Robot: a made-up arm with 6 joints.
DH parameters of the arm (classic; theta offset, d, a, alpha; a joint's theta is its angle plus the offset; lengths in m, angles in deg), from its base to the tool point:
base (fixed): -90 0.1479 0 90
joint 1: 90 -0.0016 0.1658 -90
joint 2: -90 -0.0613 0.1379 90
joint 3: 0 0.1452 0.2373 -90
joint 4: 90 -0.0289 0.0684 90
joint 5: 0 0.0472 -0.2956 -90
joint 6: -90 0.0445 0.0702 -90
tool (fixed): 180 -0.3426 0 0
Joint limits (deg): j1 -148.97..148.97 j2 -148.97..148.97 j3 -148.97..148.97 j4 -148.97..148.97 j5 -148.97..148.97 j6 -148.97..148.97
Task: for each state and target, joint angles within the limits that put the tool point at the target. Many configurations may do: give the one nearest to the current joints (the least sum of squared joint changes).
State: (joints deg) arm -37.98 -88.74 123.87 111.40 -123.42 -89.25
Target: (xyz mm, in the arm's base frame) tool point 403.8 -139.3 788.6
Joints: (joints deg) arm -15.40 -116.09 116.97 144.40 -121.81 -79.09
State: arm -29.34 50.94 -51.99 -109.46 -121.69 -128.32
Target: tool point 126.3 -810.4 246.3
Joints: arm -49.93 92.00 -58.38 -99.51 -128.20 -112.23
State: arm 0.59 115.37 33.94 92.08 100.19 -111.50
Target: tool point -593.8 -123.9 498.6
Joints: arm 0.82 62.34 39.75 94.74 103.34 -115.62
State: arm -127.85 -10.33 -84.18 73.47 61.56 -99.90
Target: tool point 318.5 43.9 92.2
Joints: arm -120.32 -31.26 -85.67 39.56 91.25 -102.88
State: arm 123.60 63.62 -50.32 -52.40 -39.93 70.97
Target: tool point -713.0 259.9 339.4
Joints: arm 116.64 49.81 -61.89 -53.75 -32.12 78.59
